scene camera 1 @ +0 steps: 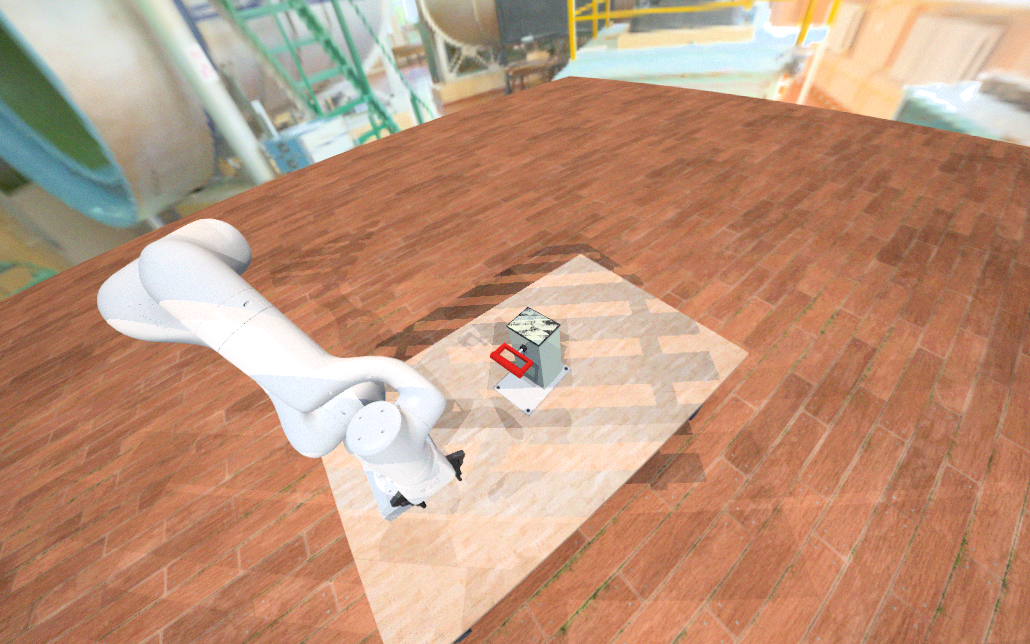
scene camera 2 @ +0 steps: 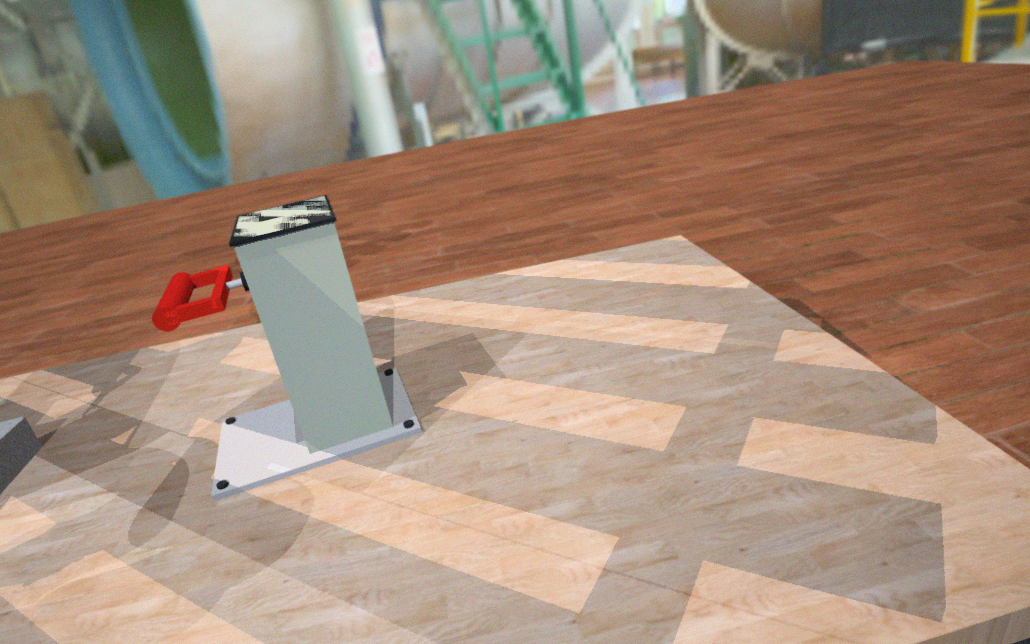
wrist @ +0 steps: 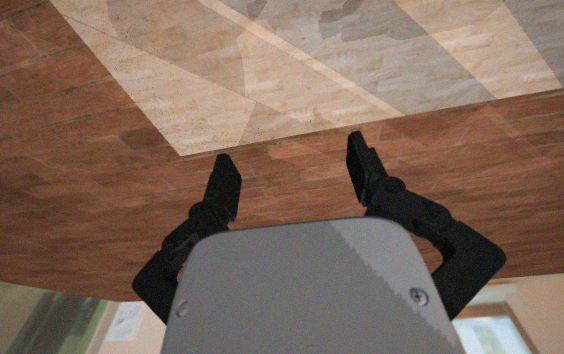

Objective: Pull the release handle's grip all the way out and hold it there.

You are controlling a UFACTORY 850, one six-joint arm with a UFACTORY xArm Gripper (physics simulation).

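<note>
The release handle's red rectangular grip [scene camera 1: 507, 365] [scene camera 2: 174, 299] stands out sideways from the upper part of a grey-green upright housing [scene camera 1: 549, 363] [scene camera 2: 319, 334]. A short stretch of light rod [scene camera 2: 236, 284] shows between the grip and the housing's black collar in scene camera 2. The housing stands on a pale base plate [scene camera 1: 524, 399] [scene camera 2: 254, 457] with black bolts. My gripper [scene camera 1: 433, 483] [wrist: 288, 157] is open and empty. In scene camera 1 it is at the lower left, well apart from the grip. The handle does not show in the wrist view.
The light wood table top [scene camera 1: 486, 531] [scene camera 2: 759, 478] [wrist: 300, 85] carries the housing and has striped shadows. My white arm [scene camera 1: 281, 349] reaches in from the left. Part of a dark grey block [scene camera 2: 13, 449] shows at scene camera 2's left edge. Brick-patterned floor [scene camera 1: 835, 303] surrounds the table.
</note>
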